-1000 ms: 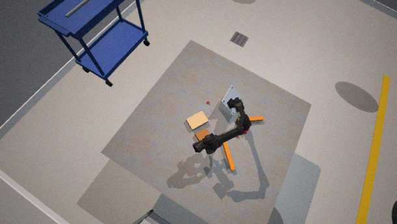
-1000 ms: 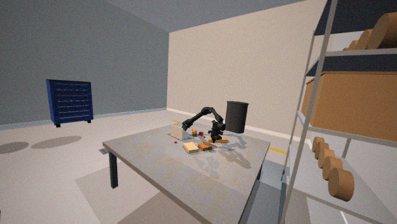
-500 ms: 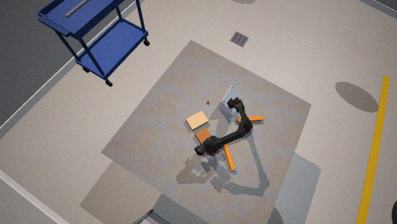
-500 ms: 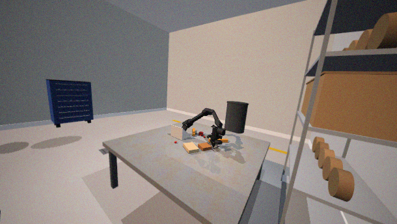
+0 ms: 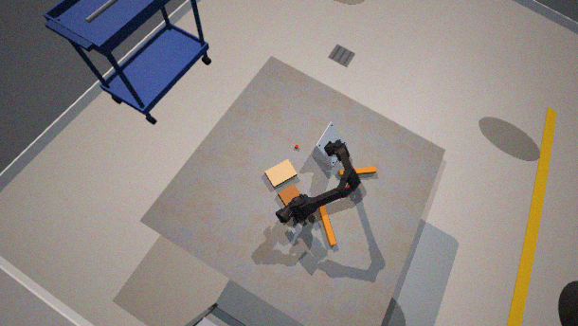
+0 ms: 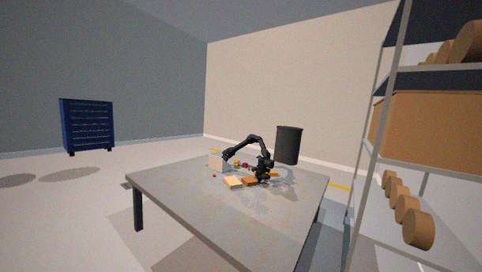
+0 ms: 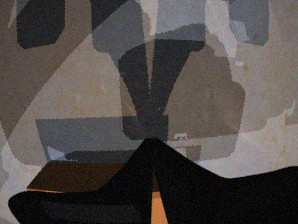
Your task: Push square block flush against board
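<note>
My gripper tip is now 60 mm past the orange-brown square block, 50 mm to the left of it and 10 mm below it. The rest, counted from my gripper tip: pale wooden slab 130 mm behind, 180 mm to the right, 10 mm above.
</note>
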